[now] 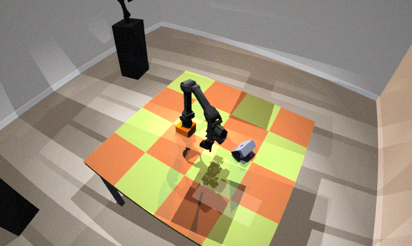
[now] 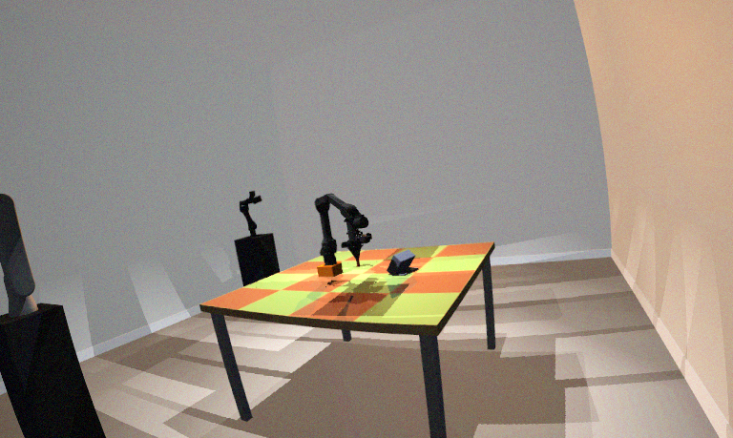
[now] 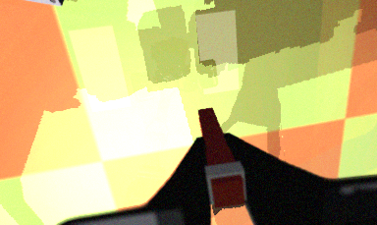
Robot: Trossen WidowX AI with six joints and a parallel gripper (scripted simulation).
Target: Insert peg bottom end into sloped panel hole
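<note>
Now: the grey sloped panel 200 mm ahead of my gripper tip, 120 mm to the left of it and 70 mm below it. Also, from my gripper tip: red square peg: 20 mm above.
</note>
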